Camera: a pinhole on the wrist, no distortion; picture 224 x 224 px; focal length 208.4 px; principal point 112.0 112.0 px. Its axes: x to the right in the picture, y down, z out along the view. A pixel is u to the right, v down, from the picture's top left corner.
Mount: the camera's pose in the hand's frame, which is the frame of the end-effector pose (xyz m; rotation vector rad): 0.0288 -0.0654 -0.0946 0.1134 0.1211 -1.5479
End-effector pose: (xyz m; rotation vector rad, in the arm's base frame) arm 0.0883 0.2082 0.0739 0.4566 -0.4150 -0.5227
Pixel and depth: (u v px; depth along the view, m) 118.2 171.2 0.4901
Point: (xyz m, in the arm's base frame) -0.0207 -0.1216 0.3590
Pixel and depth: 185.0 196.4 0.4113
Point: 0.0058 -0.1976 0.2276
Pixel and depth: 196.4 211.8 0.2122
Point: 0.0762 -0.0363 0.1000
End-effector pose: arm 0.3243 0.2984 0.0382 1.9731 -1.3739 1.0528
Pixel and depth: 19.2 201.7 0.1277
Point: 0.3774 0.2327 0.0847
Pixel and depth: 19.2 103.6 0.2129
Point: 0.3710 0.1897 -0.0195
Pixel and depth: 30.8 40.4 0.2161
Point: 0.3708 0.2278 -0.0740
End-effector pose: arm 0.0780 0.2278 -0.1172 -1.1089 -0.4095 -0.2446
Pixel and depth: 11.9 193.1 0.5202
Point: 0.2368 0.6889 0.0695
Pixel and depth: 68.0 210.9 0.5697
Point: 0.2423 0.6586 0.2209
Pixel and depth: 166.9 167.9 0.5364
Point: 0.0471 0.4825 0.3490
